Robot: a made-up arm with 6 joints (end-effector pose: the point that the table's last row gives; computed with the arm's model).
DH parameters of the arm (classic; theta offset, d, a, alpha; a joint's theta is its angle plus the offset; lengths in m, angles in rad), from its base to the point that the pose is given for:
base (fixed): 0.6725 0 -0.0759 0
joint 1: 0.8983 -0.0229 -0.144 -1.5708
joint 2: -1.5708 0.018 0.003 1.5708
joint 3: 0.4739 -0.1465 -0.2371 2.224
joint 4: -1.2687 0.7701 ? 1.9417
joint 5: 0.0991 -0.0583 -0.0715 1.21
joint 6: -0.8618 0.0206 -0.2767 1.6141
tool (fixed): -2.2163 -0.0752 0 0
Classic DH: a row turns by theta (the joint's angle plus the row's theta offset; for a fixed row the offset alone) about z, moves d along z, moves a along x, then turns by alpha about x.
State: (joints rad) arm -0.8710 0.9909 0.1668 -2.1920 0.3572 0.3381
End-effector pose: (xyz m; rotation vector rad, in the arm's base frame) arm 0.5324 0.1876 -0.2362 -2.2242 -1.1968 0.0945
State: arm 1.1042 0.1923 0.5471 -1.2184 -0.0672 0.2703
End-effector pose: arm -0.1242 0.4114 0.6824 0.2907 -1.3001 0.8851
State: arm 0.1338 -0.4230 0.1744 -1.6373 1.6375 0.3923
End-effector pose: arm 0.2373 0.0861 0.3438 0.4599 -2.0082 -1.6631
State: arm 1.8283 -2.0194 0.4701 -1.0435 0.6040 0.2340
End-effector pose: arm 0.5693 0.5421 -0.1153 1.1377 0.9612 -0.3686
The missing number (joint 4, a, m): -0.2371
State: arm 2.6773 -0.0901 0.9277 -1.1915 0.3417 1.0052
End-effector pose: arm 0.0286 -0.1882 0.7094 1.7451 -0.8086 0.6575
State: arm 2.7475 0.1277 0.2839 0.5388 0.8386 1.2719
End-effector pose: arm -0.7546 0.2436 0.1169 0.2868 -0.1969 2.0029
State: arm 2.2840 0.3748 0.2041 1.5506 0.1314 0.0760
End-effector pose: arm -0.9044 0.1217 -0.5493 -0.6357 2.1582 1.6401
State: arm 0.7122 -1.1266 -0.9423 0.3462 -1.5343 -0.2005
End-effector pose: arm -0.3671 0.8021 0.2361 -1.2276 -1.1065 -1.5621
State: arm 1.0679 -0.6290 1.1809 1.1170 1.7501 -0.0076
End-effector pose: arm 0.1334 0.3612 0.6065 1.7036 1.0784 -0.1377
